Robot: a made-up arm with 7 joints.
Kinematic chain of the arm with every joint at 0, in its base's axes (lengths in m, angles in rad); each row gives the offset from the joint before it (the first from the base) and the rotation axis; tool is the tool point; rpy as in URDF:
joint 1: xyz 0 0 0.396 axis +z
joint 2: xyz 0 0 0 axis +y
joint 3: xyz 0 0 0.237 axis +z
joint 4: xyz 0.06 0 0 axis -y
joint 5: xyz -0.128 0 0.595 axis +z
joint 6: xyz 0 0 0 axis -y
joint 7: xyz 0.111 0 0 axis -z
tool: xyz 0 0 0 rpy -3.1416 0 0
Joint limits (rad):
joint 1: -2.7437..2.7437
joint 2: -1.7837..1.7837
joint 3: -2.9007..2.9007
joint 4: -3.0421..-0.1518
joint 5: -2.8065..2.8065
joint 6: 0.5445..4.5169
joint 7: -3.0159..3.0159
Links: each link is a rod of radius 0.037 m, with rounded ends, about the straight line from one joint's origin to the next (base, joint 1, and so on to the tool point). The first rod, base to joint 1, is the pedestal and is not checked.
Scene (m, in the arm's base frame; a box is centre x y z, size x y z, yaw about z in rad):
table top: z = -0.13
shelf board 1: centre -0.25 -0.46 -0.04 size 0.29 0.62 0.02 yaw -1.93
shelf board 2: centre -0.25 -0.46 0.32 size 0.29 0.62 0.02 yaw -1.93
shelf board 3: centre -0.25 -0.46 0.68 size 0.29 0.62 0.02 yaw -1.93
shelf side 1: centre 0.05 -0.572 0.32 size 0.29 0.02 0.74 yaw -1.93
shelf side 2: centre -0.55 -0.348 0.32 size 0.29 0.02 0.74 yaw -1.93
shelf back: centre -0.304 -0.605 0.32 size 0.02 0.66 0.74 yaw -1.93
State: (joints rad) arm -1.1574 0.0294 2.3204 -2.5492 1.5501 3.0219 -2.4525
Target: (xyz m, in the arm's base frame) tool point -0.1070 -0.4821 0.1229
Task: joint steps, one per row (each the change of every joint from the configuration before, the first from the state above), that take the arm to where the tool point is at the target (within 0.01 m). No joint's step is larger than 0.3 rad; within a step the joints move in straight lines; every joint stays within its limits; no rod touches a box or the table.
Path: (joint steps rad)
1: -0.2734 -0.1762 0.0196 -0.0986 0.0865 0.0791 0.0000
2: -0.2734 -0.1761 0.0195 -0.0986 0.0864 0.0792 0.0000
3: -0.2735 -0.1762 0.0196 -0.0985 0.0865 0.0791 0.0000
4: -0.2734 -0.1762 0.0195 -0.0986 0.0865 0.0791 0.0000
5: -0.2734 -0.1761 0.0196 -0.0986 0.0865 0.0792 0.0000
6: -0.0438 -0.0878 -0.0544 0.0542 -0.1183 -0.2409 0.0000
7: -0.0439 -0.0878 -0.0544 0.0541 -0.1183 -0.2408 0.0000
8: -0.0438 -0.0878 -0.0543 0.0542 -0.1183 -0.2408 0.0000
9: -0.0439 -0.0878 -0.0544 0.0541 -0.1184 -0.2408 0.0000
10: -0.0438 -0.0878 -0.0543 0.0542 -0.1183 -0.2408 0.0000

